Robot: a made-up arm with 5 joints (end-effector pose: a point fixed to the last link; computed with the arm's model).
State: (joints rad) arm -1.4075 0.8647 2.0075 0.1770 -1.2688
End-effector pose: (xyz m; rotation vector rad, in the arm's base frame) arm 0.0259 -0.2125 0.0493 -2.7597 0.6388 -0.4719
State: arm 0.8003 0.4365 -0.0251 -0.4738 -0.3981
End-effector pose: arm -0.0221 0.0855 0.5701 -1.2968 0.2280 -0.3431
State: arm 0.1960 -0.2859 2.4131 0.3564 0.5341
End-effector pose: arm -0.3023 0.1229 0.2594 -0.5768 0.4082 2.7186
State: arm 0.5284 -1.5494 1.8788 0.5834 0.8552
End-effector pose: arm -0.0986 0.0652 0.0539 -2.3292 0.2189 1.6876
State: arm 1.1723 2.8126 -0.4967 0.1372 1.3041
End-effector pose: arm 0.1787 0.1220 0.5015 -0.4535 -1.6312 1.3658
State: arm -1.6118 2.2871 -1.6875 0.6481 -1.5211
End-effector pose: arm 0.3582 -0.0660 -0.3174 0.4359 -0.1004 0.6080
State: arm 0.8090 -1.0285 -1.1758 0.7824 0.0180
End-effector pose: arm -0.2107 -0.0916 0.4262 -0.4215 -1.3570 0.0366
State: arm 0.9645 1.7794 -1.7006 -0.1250 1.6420
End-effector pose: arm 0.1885 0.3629 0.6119 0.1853 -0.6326 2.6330
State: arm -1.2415 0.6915 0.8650 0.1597 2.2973
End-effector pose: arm -0.0150 -0.1491 -0.1009 -0.5831 1.2475 2.4792
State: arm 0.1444 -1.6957 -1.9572 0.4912 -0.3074
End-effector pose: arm -0.1294 -0.2497 -0.0915 0.8171 -1.7354 -1.4952
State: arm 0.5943 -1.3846 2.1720 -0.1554 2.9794
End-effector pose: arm -0.1336 0.0634 0.1683 -2.4463 0.8228 -1.4920
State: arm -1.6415 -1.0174 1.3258 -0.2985 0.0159
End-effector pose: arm -0.0918 0.0172 -0.0946 0.7546 -1.2717 0.0206
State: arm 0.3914 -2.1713 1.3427 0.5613 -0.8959
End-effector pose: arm -0.0674 0.0518 0.1041 -0.7631 -1.5323 2.6165
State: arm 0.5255 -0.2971 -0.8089 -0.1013 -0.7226
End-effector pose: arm -0.2328 -0.1062 0.4988 -0.9094 -0.9830 -0.6790
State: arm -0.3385 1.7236 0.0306 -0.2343 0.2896
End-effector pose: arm 0.0982 -0.2745 0.1294 -0.0972 2.1419 0.4576
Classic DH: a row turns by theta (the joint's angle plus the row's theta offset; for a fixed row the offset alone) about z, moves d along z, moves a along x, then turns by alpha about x. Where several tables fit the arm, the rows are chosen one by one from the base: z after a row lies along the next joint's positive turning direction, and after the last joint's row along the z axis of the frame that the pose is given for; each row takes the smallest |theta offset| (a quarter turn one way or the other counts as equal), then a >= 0, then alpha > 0; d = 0 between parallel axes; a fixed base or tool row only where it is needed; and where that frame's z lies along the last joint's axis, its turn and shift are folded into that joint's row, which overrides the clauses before.
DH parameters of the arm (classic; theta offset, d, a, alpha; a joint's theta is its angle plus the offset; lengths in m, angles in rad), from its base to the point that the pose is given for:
base (fixed): 1.5708 0.07 0.164 -1.5708
joint 1: -1.5708 -0.004 0.143 -1.5708
joint 2: -1.3685 -0.2542 0.2332 -1.5654
joint 3: 0.9534 -0.0233 0.0176 -0.5977
joint 4: -1.0373 0.1617 -0.0546 1.8979
joint 5: -0.5914 -0.0556 -0.0482 -1.4664
tool (fixed): -3.131 -0.0075 0 0

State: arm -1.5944 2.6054 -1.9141 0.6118 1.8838
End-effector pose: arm 0.3466 -0.0488 -0.2815 1.4331 -2.6093 -0.4211
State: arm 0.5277 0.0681 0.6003 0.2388 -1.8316
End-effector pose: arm -0.0338 0.0606 0.4630 0.3610 -1.4440 0.5952
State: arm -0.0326 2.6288 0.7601 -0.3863 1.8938
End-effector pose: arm 0.1051 -0.1511 0.1843 -0.0952 -1.5134 -0.6363
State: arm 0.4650 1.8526 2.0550 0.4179 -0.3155
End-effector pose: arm 0.2048 0.2478 0.3714 2.0154 0.8096 0.3849
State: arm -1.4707 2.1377 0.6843 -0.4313 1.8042
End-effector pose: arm 0.1038 -0.0442 -0.2349 0.8852 -1.2517 -1.9489
